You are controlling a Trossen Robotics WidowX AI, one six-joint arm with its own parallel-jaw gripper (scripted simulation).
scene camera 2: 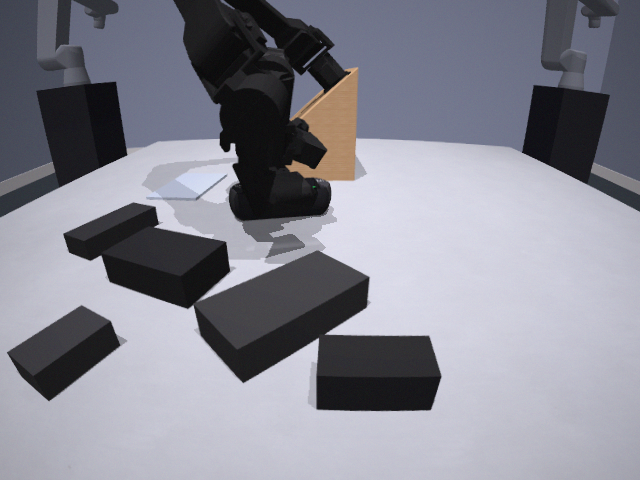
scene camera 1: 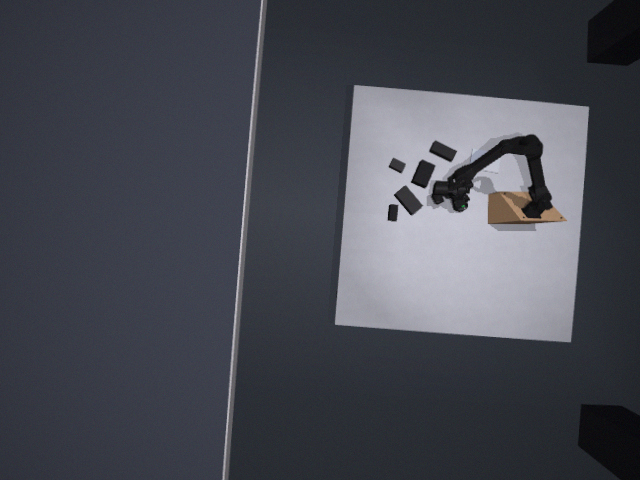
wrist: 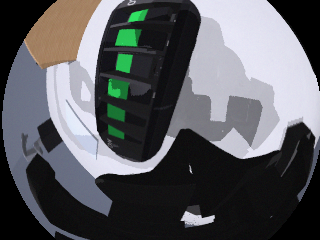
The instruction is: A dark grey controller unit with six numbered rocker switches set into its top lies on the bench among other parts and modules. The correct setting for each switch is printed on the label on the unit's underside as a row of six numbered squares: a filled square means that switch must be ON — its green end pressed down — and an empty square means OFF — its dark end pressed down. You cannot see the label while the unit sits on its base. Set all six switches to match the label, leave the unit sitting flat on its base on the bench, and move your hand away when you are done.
Scene:
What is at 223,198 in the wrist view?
My gripper.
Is my gripper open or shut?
Shut.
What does my gripper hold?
Nothing.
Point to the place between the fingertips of my gripper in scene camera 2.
258,215

